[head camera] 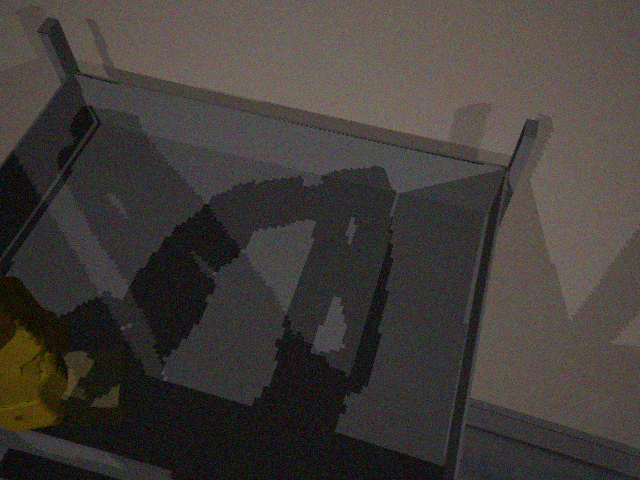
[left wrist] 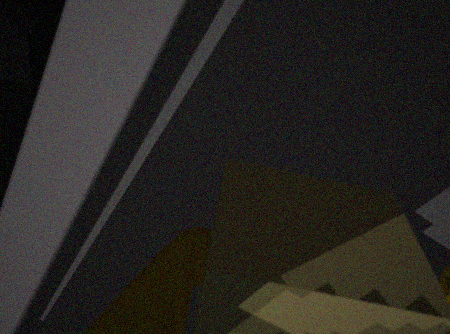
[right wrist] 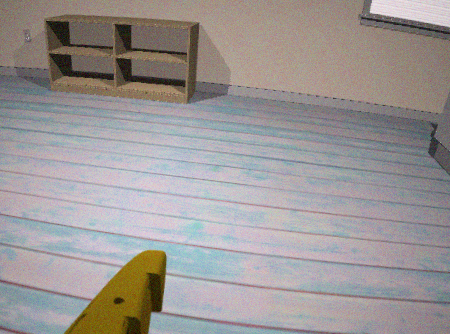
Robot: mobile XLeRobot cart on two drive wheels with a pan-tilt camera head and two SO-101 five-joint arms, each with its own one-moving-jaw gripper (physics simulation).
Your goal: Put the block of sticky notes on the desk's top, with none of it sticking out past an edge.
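Frame: origin at the left arm's base, x ahead, y left, z up, level; millimetres.
Seen in the pictures: left hand, its tool point: (head camera: 64,415) (left wrist: 208,249); right hand, its tool point: (right wrist: 164,273).
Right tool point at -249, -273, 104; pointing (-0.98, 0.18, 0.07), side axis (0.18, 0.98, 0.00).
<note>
A point is followed by its place in that frame, as x, y, z.
The block of sticky notes (head camera: 78,364) @(258, 40, -75) (left wrist: 360,250) @(253, 54, -88) is pale yellow and partly in shadow, at the lower left in the head view and lower right in the left wrist view. My left gripper (head camera: 50,374) (left wrist: 320,260) is shut on it, the fixed jaw along its left side and a bit of the moving jaw at its right side. Whether the block touches the surface below cannot be told. My right gripper (right wrist: 159,265) shows one notched jaw, so it is fully open, away from the block. I cannot tell which surface is the desk's top.
A grey walled tray with corner posts (head camera: 523,142) @(422, -315, -2) fills much of the head view, under dark arm shadows. The left wrist view shows a pale strip (left wrist: 95,100) and a thin lighter strip (left wrist: 167,112) @(203, 59, -112). A wooden shelf unit (right wrist: 193,62) @(-3117, 107, -475) stands by the far wall.
</note>
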